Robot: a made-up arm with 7 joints.
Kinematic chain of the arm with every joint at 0, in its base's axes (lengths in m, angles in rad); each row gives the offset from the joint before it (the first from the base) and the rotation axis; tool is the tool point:
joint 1: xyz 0 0 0.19 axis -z
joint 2: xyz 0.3 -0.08 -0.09 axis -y
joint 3: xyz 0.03 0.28 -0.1 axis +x
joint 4: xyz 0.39 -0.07 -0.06 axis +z
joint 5: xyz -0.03 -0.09 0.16 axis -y
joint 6: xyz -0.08 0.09 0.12 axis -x
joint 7: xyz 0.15 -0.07 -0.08 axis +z
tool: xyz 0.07 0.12 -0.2
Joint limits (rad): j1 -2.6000..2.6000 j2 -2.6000..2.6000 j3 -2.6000..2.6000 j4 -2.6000..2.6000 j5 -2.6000..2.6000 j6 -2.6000..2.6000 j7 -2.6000..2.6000
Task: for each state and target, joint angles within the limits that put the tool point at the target. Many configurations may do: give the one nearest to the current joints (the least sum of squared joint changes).
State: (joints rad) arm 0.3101 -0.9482 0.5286 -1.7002 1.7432 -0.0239 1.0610
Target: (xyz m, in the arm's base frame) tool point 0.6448 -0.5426 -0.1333
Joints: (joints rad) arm 0.7134 -0.3849 0.3961 -1.5728 1.8412 -0.4220 0.8594
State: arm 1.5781 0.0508 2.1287 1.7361 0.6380 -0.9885 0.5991
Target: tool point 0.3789 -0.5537 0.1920
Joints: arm 1.2879 0.4996 2.1114 1.5028 0.5073 -0.0740 0.7797
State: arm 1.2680 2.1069 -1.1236 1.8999 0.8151 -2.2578 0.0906
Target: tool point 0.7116 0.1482 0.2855
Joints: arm 1.3929 2.4533 -1.7496 1.8885 0.6769 -2.5858 -0.0581
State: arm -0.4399 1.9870 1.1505 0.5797 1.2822 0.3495 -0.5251
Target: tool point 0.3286 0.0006 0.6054
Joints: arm -0.4059 1.6907 1.2528 0.5564 1.8418 0.1506 -0.5045
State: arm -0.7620 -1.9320 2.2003 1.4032 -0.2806 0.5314 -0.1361
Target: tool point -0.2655 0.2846 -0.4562
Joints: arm -1.2525 -1.5735 2.2875 1.1922 -0.6603 0.6319 -0.2025
